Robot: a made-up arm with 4 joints. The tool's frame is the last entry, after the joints.
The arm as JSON. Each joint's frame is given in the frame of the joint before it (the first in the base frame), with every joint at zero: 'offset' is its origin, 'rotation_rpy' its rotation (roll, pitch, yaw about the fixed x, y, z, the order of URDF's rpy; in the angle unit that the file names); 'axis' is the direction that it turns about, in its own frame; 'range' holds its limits. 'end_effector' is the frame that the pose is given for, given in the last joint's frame.
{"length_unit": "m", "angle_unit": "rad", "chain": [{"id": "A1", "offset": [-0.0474, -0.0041, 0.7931], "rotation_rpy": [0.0, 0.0, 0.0], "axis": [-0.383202, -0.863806, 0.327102], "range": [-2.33, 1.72]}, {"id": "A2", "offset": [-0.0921, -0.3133, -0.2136], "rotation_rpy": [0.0, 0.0, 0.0], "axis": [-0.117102, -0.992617, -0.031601], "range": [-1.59, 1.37]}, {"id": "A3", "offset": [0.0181, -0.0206, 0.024], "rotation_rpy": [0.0, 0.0, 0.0], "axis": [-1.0, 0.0, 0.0], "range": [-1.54, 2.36]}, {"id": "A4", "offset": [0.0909, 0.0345, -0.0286], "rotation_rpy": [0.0, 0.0, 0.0], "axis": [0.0, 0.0, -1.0], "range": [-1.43, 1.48]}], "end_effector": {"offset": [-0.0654, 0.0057, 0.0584], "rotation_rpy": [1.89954, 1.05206, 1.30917]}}
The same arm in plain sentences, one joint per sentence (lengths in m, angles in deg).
The arm has four revolute joints in a row. What follows holds with every joint at zero, and every direction is one of the base frame's. The first joint lies 0.0474 m along -x and 0.0041 m along -y and 0.7931 m along +z from the base frame's origin and rotates about the direction (-0.383202, -0.863806, 0.327102), from -133.5 to 98.55 deg. The second joint lies 0.0921 m along -x and 0.3133 m along -y and 0.2136 m along -z from the first joint and rotates about the direction (-0.117102, -0.992617, -0.031601), from -91.1 to 78.5 deg. The third joint lies 0.0181 m along +x and 0.0206 m along -y and 0.024 m along +z from the second joint and rotates about -x, from -88.24 to 135.22 deg. The fourth joint lies 0.0909 m along +x and 0.0345 m along +y and 0.0286 m along -z from the third joint and rotates about -z, from -81.93 to 84.8 deg. The tool frame, which is the frame that the pose is given for, lies 0.0654 m along -x and 0.0057 m along +y and 0.0584 m along +z from the fourth joint; its axes are the base frame's turned by roll 108.84, pitch 60.28 and yaw 75.01 deg (as in URDF: about the fixed x, then y, then z).
